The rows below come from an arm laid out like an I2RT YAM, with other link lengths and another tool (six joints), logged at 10 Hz.
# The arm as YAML. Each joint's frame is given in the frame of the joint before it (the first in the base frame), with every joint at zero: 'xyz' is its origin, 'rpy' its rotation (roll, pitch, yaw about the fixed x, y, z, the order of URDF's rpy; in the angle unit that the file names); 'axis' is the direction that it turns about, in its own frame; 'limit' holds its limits. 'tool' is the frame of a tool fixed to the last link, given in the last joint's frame.
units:
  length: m
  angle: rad
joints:
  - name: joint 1
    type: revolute
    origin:
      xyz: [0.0, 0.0, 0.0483]
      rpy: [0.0, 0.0, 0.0]
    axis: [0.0, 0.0, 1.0]
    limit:
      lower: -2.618
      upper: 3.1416
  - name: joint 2
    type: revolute
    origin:
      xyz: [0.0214, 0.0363, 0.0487]
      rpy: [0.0, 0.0, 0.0]
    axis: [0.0, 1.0, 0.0]
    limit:
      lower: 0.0
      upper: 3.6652
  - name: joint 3
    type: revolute
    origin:
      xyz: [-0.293, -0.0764, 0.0]
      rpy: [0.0, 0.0, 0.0]
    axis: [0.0, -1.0, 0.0]
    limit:
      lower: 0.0
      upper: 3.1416
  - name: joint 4
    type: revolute
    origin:
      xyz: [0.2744, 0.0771, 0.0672]
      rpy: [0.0, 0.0, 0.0]
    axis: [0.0, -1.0, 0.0]
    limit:
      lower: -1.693
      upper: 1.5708
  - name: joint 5
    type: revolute
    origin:
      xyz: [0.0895, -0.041, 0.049]
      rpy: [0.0, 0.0, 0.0]
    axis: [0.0, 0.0, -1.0]
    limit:
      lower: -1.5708
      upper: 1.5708
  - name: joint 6
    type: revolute
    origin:
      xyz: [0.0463, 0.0, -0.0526]
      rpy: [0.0, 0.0, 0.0]
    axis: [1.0, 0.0, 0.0]
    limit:
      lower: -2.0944
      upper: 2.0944
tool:
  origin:
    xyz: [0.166, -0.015, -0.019]
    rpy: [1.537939, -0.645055, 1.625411]
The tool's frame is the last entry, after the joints.
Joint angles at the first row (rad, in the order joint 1, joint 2, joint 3, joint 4, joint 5, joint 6):
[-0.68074, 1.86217, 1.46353, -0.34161, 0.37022, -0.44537]
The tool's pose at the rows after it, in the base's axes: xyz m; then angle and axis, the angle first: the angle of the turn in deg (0 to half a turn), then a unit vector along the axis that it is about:
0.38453, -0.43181, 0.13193, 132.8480, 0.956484, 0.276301, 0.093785
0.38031, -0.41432, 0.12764, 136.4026, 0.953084, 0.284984, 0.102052
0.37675, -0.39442, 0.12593, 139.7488, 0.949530, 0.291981, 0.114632
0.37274, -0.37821, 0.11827, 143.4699, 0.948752, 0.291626, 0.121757
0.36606, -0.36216, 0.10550, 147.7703, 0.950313, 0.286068, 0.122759
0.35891, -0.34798, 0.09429, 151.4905, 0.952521, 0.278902, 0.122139
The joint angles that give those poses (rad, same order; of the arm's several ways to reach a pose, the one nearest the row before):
[-0.67883, 1.84004, 1.46202, -0.39999, 0.33704, -0.43888]
[-0.67540, 1.81334, 1.45589, -0.46864, 0.29126, -0.42782]
[-0.66891, 1.77977, 1.44483, -0.53120, 0.24281, -0.41333]
[-0.66626, 1.76871, 1.44406, -0.59184, 0.20046, -0.39045]
[-0.66549, 1.76870, 1.44292, -0.65518, 0.16270, -0.36107]
[-0.66548, 1.76869, 1.43796, -0.70669, 0.13180, -0.33398]

